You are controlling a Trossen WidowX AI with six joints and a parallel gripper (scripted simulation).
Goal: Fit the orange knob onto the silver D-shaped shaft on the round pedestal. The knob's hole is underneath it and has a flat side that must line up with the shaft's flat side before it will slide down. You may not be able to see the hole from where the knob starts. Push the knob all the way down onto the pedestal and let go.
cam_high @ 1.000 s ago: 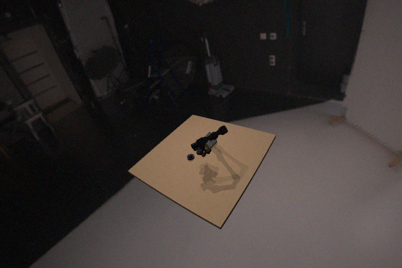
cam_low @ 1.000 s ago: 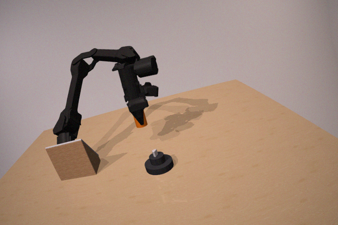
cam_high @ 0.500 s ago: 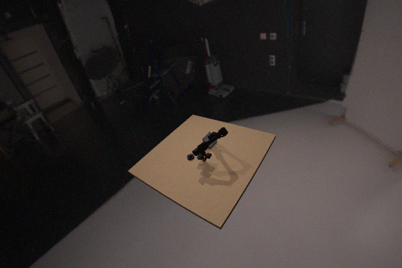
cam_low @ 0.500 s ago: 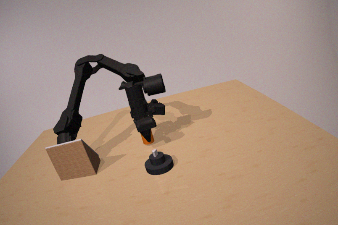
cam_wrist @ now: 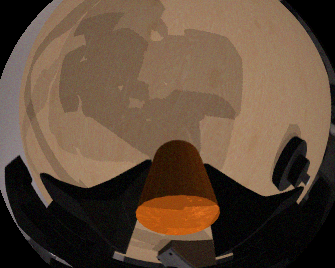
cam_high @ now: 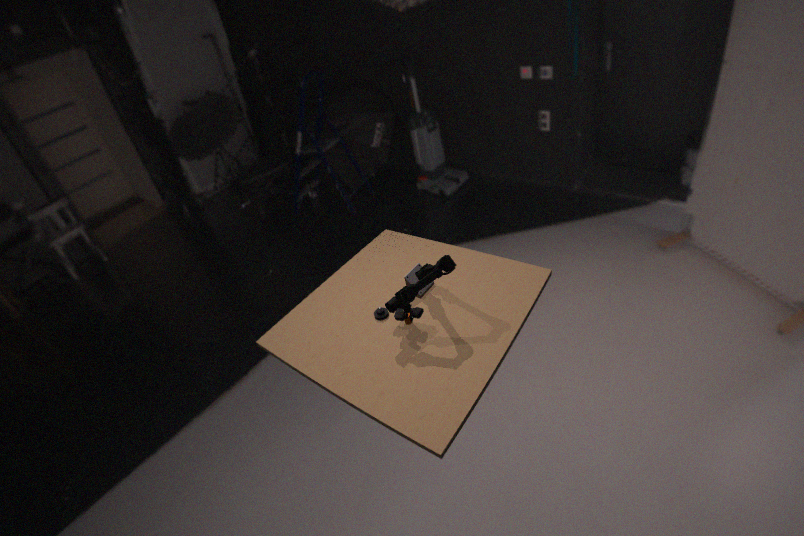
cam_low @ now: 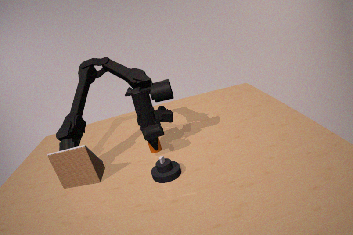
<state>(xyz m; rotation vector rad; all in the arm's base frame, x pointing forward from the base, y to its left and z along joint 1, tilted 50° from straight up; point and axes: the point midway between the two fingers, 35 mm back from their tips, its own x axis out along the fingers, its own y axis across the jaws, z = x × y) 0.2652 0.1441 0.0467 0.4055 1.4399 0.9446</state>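
Now: gripper tip 3 cm below the orange knob. From my gripper tip the other things lie so: black round pedestal: 17 cm to the right, 5 cm ahead, 2 cm above.
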